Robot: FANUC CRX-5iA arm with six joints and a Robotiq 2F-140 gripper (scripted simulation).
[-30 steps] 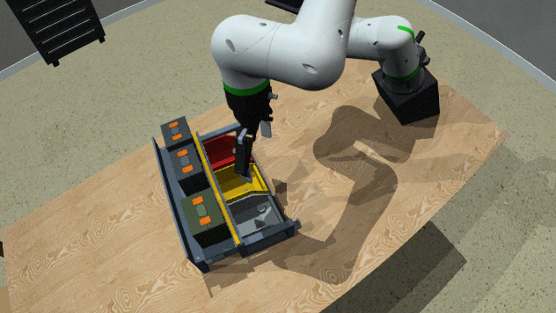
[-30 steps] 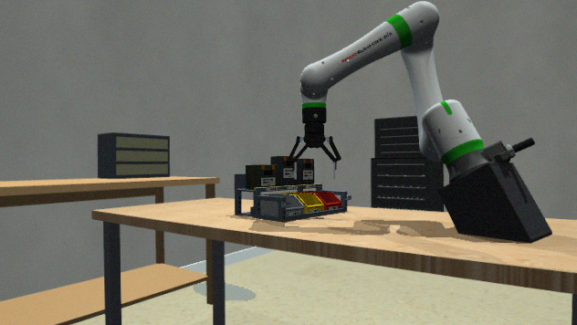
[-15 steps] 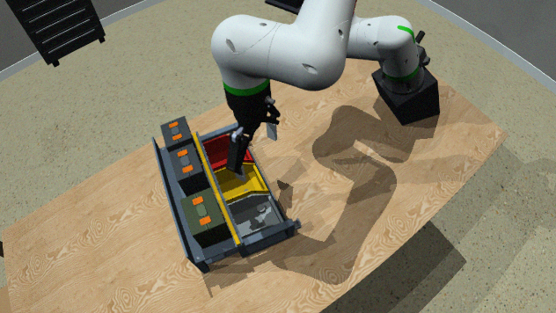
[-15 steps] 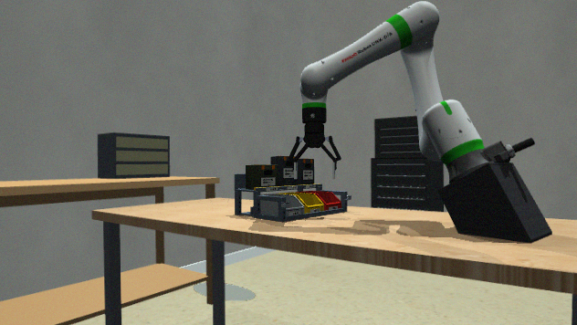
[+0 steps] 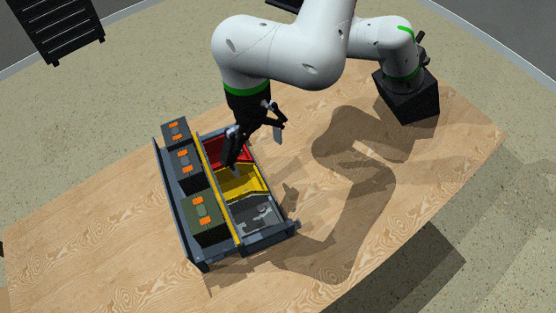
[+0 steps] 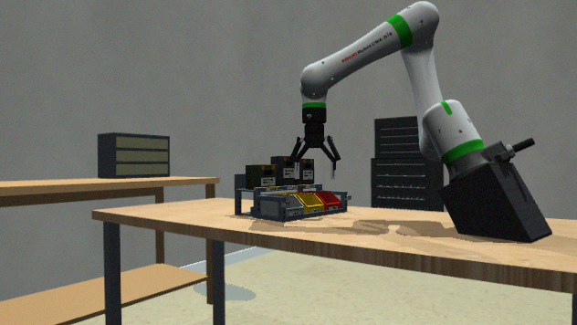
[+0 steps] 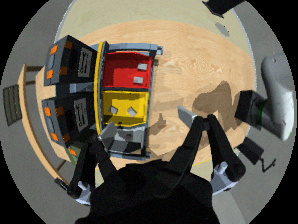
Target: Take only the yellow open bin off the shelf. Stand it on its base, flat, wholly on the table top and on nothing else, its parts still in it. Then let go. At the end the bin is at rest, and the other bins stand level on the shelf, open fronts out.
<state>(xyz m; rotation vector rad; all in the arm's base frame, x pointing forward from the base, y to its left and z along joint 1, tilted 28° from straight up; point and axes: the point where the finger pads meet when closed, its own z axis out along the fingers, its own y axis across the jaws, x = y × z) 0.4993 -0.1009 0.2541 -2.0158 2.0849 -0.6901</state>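
The yellow open bin lies 70 mm ahead of my hand, 30 mm to the right of it and 110 mm below it. Also, from my hand: red bin 30 mm ahead, 130 mm to the right, 110 mm below; then yellow rail 120 mm ahead, 50 mm to the right, 40 mm below; then grey bin 120 mm ahead, 70 mm to the left, 110 mm below.
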